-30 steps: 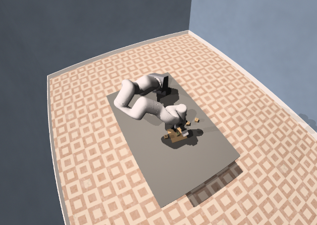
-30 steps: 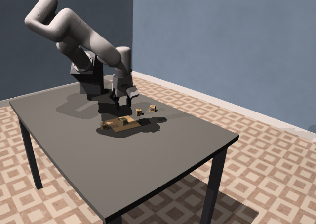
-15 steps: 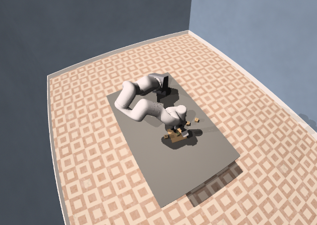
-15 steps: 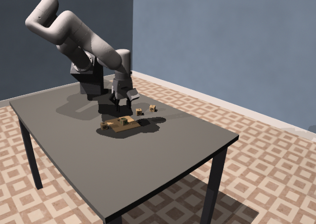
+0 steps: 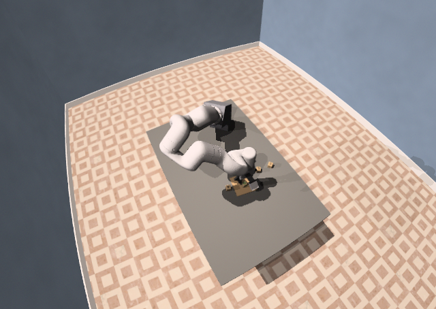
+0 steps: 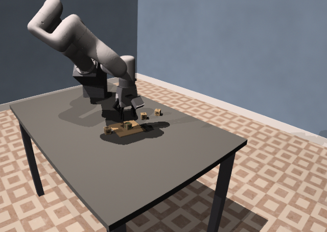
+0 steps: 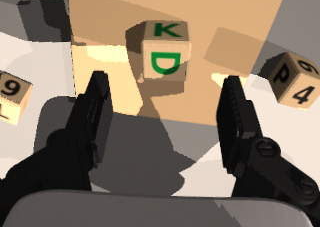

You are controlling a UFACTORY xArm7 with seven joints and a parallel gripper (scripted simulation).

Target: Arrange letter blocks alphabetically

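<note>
The tan mat is 7 cm below my hand, 1 cm to the left of it and 1 cm behind it.
</note>
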